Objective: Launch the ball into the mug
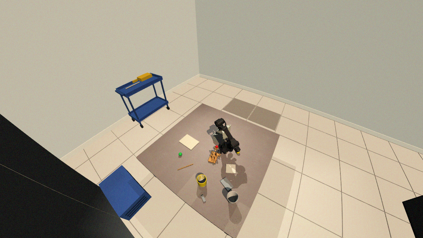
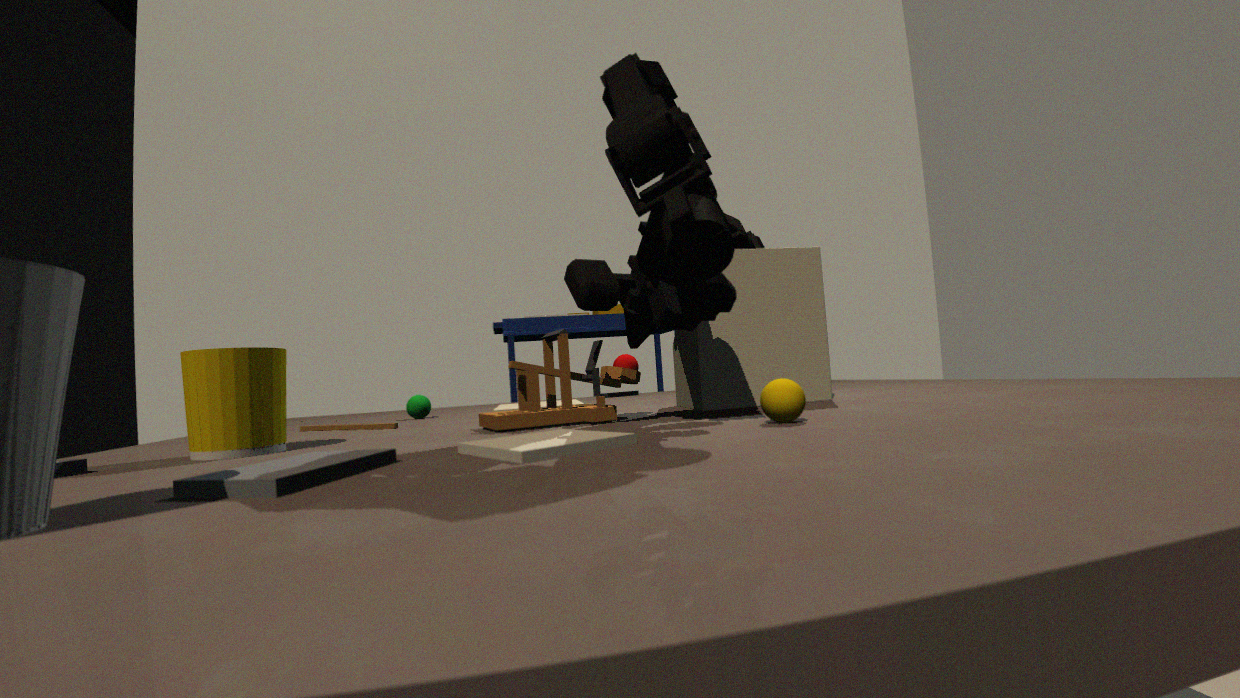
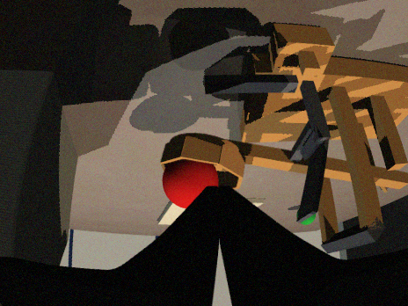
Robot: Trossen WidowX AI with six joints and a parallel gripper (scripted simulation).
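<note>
Right now the red ball is 5 cm to the right of my gripper tip and 2 cm below it. Round my gripper tip: yellow ball: 12 cm behind, 16 cm to the left, 6 cm below; wooden catapult: 7 cm ahead, 1 cm to the right, 3 cm below; grey slab: 25 cm ahead, 28 cm to the left, 8 cm below.
</note>
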